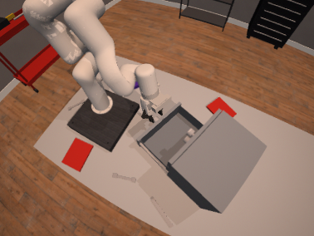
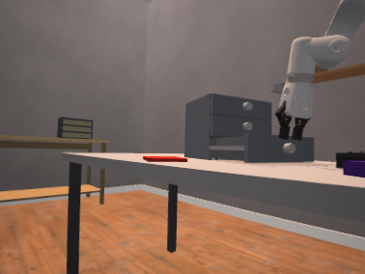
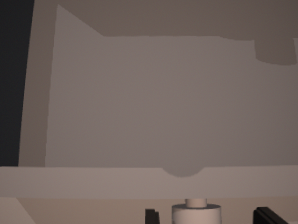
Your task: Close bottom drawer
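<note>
Now: hand 130 mm short of the bottom drawer, 70 mm above it and 40 mm to the left of it. Also, from my hand: purple block: 260 mm behind, 200 mm to the left, 80 mm below.
</note>
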